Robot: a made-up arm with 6 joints.
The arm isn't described. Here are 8 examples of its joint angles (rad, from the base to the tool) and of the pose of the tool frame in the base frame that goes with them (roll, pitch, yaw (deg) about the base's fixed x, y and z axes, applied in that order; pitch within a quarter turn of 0, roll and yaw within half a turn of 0; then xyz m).
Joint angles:
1: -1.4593 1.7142 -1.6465 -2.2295 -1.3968 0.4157
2: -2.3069 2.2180 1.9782 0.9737 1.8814 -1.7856
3: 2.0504 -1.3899 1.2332 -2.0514 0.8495 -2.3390
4: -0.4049 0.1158 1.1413 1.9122 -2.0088 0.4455
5: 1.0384 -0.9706 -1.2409 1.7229 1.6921 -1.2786
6: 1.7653 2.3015 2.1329 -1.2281 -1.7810 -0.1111
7: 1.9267 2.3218 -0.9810 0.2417 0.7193 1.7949
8: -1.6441 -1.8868 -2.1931 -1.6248 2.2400 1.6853
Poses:
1: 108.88 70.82 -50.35 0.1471 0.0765 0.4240
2: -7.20 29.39 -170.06 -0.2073 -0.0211 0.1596
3: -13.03 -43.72 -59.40 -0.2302 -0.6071 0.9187
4: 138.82 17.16 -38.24 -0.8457 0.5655 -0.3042
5: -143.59 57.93 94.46 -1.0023 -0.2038 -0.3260
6: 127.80 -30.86 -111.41 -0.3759 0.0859 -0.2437
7: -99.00 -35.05 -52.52 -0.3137 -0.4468 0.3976
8: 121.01 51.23 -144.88 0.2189 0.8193 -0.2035
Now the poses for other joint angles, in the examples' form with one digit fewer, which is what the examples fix.
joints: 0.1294 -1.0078 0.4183 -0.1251 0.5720 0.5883
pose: 93.4 31.0 83.9 -0.472 0.605 0.323
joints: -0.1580 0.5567 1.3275 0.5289 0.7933 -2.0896
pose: -167.7 -0.7 121.5 -0.902 0.367 -0.622
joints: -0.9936 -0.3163 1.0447 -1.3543 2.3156 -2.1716
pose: -40.0 -58.2 95.6 -0.166 0.712 0.295
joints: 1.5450 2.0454 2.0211 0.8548 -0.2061 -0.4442
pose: -115.9 25.0 -138.9 0.208 -0.251 -0.386
